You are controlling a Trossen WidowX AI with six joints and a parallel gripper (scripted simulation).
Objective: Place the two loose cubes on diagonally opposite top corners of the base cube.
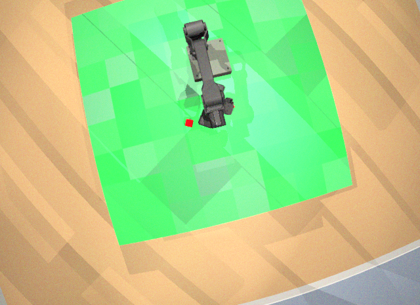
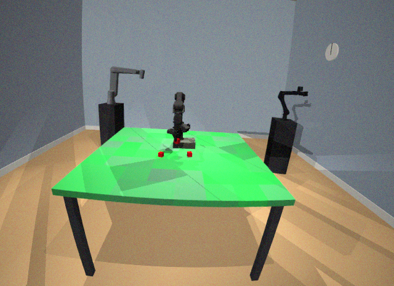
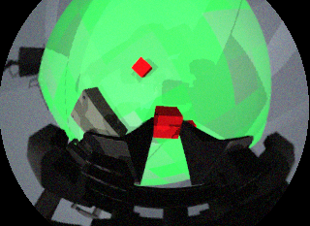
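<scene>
My gripper tip is now 5 cm short of the red cube, 11 cm to the left of it and 10 cm above it.
</scene>
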